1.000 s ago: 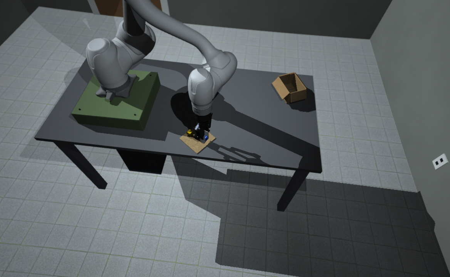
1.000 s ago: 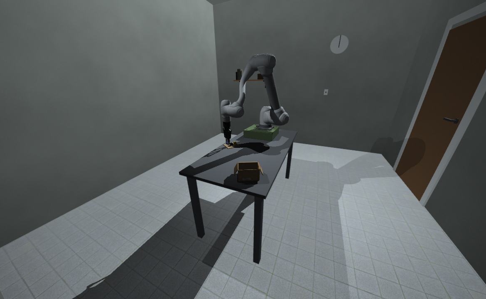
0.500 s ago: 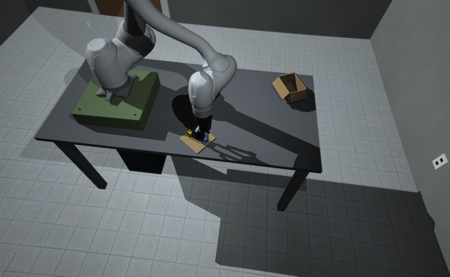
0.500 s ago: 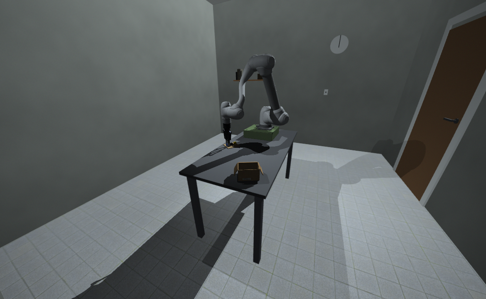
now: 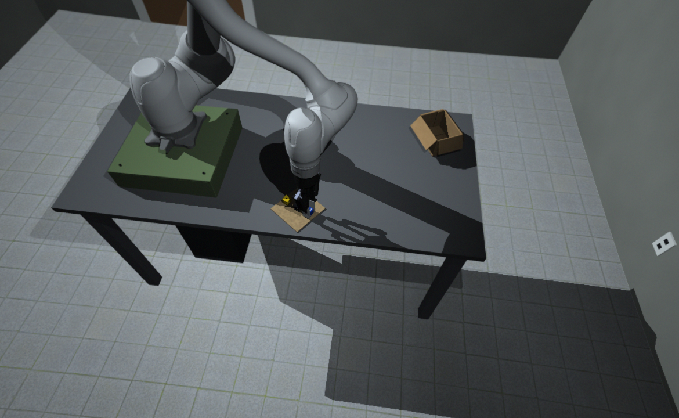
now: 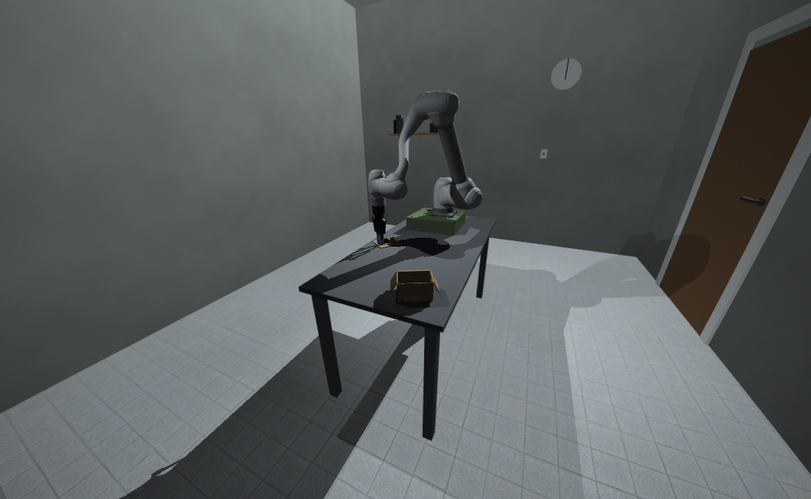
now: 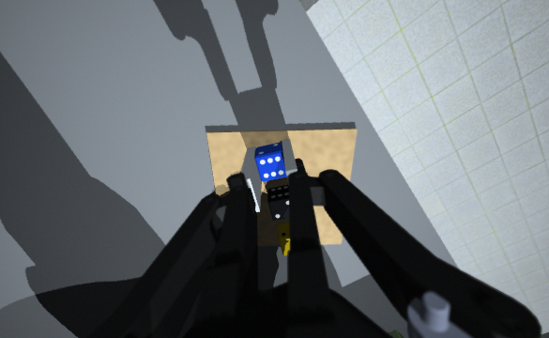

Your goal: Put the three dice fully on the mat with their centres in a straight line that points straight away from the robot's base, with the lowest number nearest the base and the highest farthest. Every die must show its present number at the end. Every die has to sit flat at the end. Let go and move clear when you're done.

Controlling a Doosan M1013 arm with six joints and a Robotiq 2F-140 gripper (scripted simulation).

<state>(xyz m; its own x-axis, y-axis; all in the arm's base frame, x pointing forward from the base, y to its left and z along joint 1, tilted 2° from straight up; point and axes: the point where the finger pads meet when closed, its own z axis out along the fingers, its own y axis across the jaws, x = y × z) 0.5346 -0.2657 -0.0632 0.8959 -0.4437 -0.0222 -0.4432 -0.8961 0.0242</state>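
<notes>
The blue die is 2 cm below my hand. Round my hand: tan mat: 4 cm below, 4 cm behind, 2 cm to the left; black die: 4 cm behind, 3 cm below, 2 cm to the left; yellow die: 9 cm behind, 4 cm to the left, 3 cm below.
</notes>
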